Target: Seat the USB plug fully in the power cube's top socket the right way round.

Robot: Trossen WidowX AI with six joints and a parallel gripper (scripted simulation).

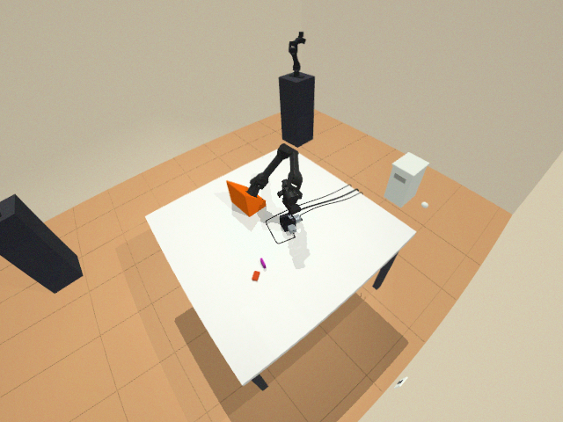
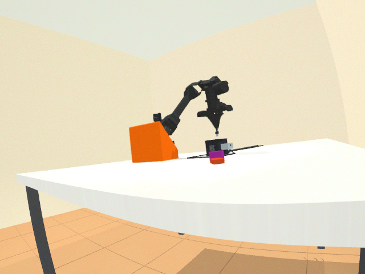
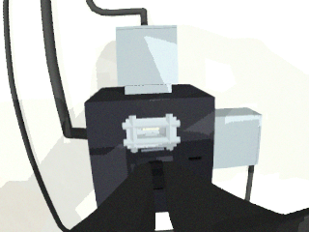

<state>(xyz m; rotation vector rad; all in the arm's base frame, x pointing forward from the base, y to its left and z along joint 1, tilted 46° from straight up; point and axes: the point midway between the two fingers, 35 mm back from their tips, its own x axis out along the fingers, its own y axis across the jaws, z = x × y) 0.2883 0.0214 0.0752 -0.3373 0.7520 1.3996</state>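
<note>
The small dark USB plug lies 2 cm below my gripper tip. Also, from my gripper tip: orange block: 39 cm to the right, 14 cm ahead, 12 cm below; small purple block: 31 cm to the right, 11 cm below, 11 cm ahead; pale framed socket: 6 cm below.
</note>
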